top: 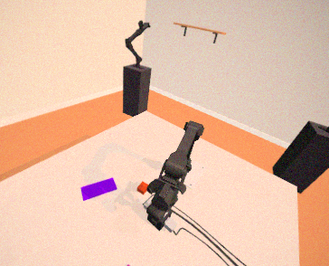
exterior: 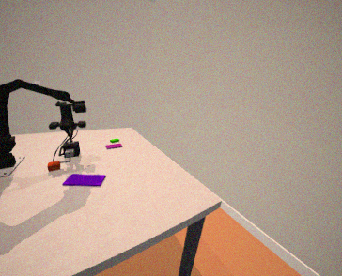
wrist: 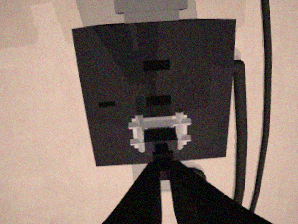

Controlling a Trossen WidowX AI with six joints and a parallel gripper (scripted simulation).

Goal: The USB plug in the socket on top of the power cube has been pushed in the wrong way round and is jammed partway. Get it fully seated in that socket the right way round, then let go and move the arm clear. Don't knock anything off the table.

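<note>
Now: the dark USB plug 10 mm below my gripper tip. From my gripper tip the other things lie so: magenta piece (260 mm ahead, 20 mm to the right, 100 mm below); then small orange block (100 mm behind, 170 mm to the right, 90 mm below); then pale-rimmed socket (30 mm below).
</note>
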